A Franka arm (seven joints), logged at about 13 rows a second.
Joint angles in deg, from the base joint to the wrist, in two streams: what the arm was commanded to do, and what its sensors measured. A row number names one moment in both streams.
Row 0, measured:
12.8, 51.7, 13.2, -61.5, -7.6, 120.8, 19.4
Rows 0 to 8, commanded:
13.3, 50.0, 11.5, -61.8, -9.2, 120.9, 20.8
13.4, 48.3, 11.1, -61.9, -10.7, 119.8, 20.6
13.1, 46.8, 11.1, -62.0, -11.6, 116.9, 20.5
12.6, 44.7, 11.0, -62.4, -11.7, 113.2, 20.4
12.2, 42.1, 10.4, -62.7, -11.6, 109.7, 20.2
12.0, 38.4, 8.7, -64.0, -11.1, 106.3, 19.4
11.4, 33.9, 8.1, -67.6, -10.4, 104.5, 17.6
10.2, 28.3, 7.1, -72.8, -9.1, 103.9, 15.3
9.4, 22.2, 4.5, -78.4, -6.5, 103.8, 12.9
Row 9, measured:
11.2, 35.7, 7.7, -63.8, -9.9, 103.7, 17.0
